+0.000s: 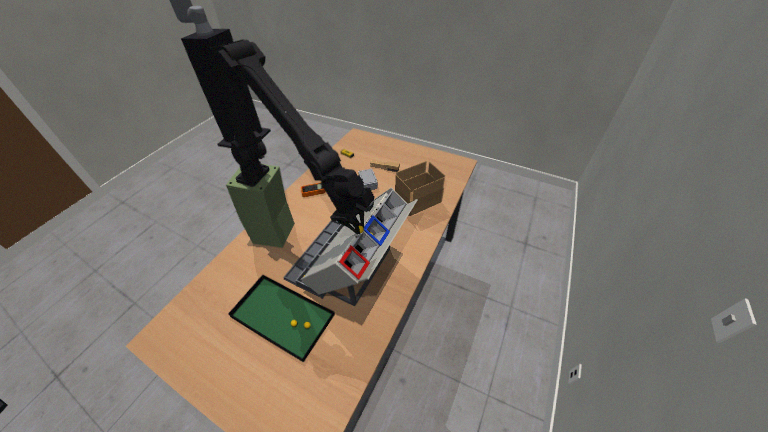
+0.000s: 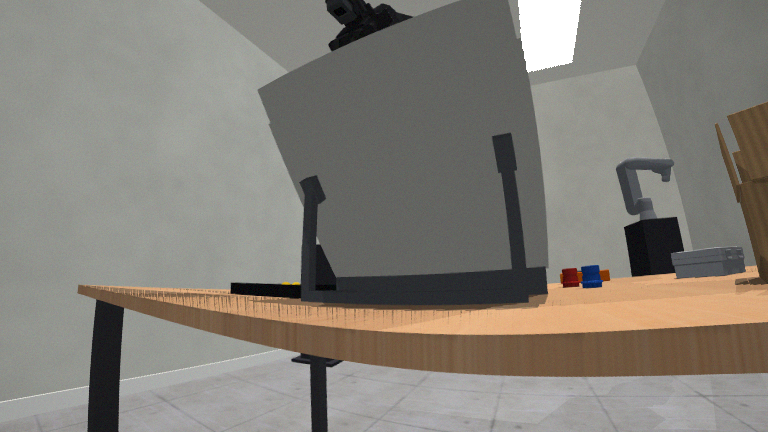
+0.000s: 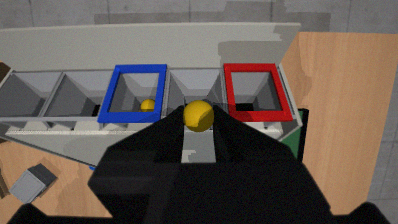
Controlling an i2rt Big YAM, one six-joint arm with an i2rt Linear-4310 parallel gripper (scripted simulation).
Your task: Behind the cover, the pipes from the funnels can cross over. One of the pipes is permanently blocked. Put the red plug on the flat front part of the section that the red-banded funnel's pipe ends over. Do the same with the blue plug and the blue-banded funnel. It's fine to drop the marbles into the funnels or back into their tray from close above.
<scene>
In view: the gripper [image 3: 198, 111], a grey case [image 2: 720, 261] and a green marble tray [image 1: 268, 307].
The grey case shows as well in image 3 [image 3: 33, 181]. The green marble tray also shows in image 2 [image 2: 270, 290].
</scene>
